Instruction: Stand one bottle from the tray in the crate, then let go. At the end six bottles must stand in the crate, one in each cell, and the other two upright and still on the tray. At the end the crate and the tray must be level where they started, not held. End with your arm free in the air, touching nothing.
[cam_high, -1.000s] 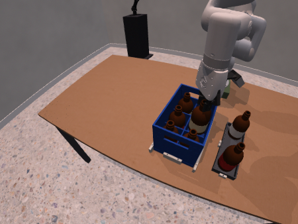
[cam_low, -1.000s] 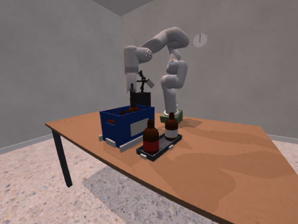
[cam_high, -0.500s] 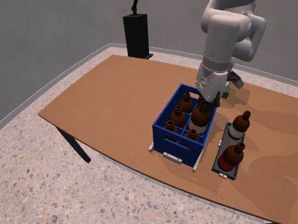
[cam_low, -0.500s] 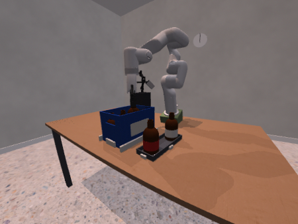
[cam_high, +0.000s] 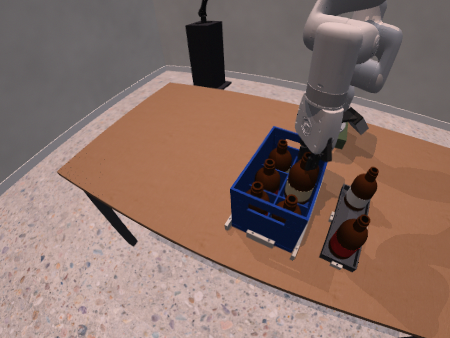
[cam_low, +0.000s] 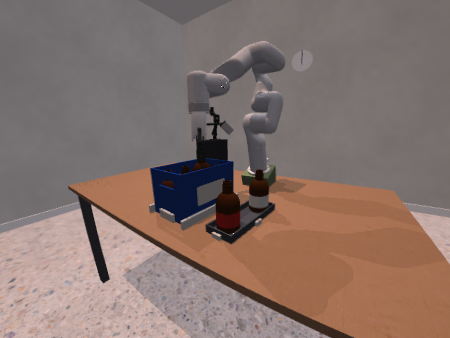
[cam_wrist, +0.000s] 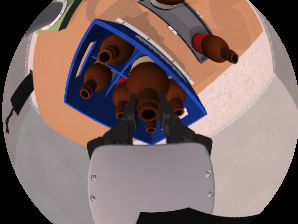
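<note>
Now: hand 13 cm above the blue crate and 4 cm to the left of it.
</note>
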